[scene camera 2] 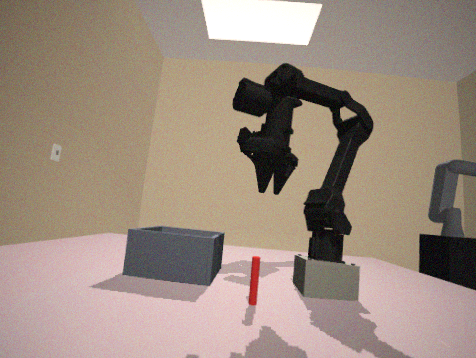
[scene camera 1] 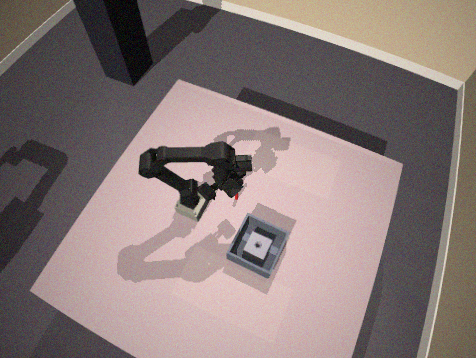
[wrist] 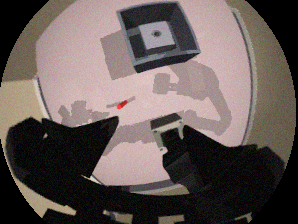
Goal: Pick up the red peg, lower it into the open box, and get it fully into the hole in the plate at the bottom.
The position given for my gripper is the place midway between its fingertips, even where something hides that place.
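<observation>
There is a grey box (scene camera 2: 191, 256), and I see it again in scene camera 1, the same grey box (scene camera 1: 251, 223). My own gripper (scene camera 2: 269, 193) is visible too. I find the gripper (scene camera 1: 222, 192) from another view, and my wrist view shows me the gripper (wrist: 151, 124) as well.
</observation>
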